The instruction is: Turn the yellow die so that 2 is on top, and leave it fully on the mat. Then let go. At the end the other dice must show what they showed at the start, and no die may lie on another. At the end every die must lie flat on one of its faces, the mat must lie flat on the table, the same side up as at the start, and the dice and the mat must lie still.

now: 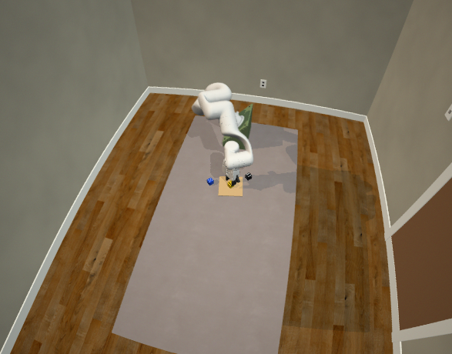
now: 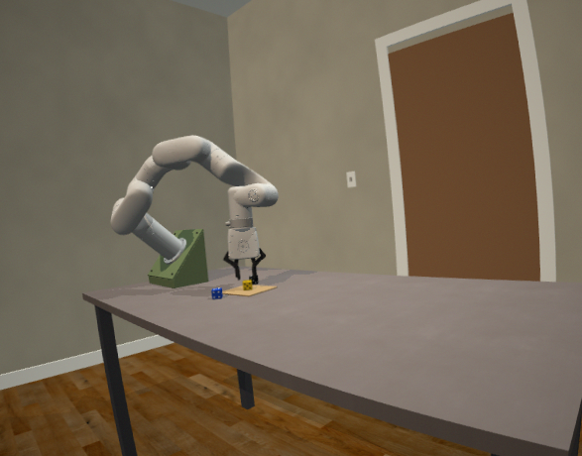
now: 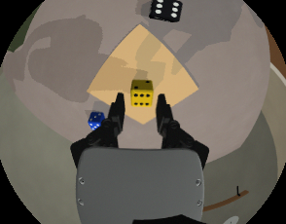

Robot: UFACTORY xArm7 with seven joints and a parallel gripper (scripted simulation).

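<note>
Right now my hand is 4 cm above the yellow die. From my hand the other things lie so: blue die (12 cm to the right, 4 cm below); then black die (7 cm behind, 10 cm to the left, 4 cm below); then tan mat (6 cm below).
</note>
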